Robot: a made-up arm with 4 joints.
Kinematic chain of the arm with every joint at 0, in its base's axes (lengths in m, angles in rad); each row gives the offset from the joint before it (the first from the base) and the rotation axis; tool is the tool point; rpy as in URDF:
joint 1: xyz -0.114 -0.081 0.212 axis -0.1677 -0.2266 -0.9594
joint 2: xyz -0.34 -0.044 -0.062 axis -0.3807 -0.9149 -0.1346
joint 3: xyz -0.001 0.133 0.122 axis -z
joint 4: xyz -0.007 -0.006 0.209 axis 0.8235 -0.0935 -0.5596
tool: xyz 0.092 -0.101 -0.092 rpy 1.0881 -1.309 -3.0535
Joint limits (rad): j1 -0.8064..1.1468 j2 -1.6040..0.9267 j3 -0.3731..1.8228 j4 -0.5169..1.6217
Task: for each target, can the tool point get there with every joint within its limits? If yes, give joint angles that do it. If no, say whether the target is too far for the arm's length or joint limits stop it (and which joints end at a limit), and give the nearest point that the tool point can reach.
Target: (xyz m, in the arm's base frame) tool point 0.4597 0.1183 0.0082
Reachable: no: joint limits stop it (at a limit: joint 1, joint 2, joint 3, joint 4) | nearest point -0.0999 0.0477 0.1499 | short by 0.582 m
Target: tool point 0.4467 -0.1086 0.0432
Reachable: no: joint limits stop it (at a limit: joint 1, joint 2, joint 3, joint 4) | nearest point -0.0983 -0.0834 0.0562 | short by 0.546 m
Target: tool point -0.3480 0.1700 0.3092
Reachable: yes | joints 0.9604 0.0099 0.3982 -0.0238
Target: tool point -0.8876 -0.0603 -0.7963
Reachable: no: too far | nearest point -0.6506 0.1320 0.1494 | short by 0.994 m
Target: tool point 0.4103 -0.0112 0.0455
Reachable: no: joint limits stop it (at a limit: joint 1, joint 2, joint 3, joint 4) | nearest point -0.0983 -0.0834 0.0562 | short by 0.514 m
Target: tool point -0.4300 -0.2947 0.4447
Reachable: yes | joints -0.4847 -0.2194 1.5495 -0.0878
